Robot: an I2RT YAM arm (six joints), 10 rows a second.
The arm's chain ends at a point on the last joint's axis. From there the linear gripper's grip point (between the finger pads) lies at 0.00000 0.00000 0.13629 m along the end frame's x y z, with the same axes.
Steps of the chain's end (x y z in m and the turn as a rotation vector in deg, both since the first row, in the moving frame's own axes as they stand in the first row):
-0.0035 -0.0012 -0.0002 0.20 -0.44 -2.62
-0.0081 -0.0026 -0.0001 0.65 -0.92 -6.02
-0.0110 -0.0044 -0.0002 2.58 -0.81 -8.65
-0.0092 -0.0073 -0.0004 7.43 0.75 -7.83
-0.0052 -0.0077 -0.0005 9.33 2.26 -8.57
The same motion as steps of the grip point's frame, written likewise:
-0.0046 -0.0017 -0.0002 0.20 -0.44 -2.62
-0.0104 -0.0040 -0.0001 0.65 -0.92 -6.02
-0.0134 -0.0104 -0.0004 2.58 -0.81 -8.65
-0.0086 -0.0250 -0.0016 7.43 0.75 -7.83
-0.0015 -0.0301 -0.0024 9.33 2.26 -8.57

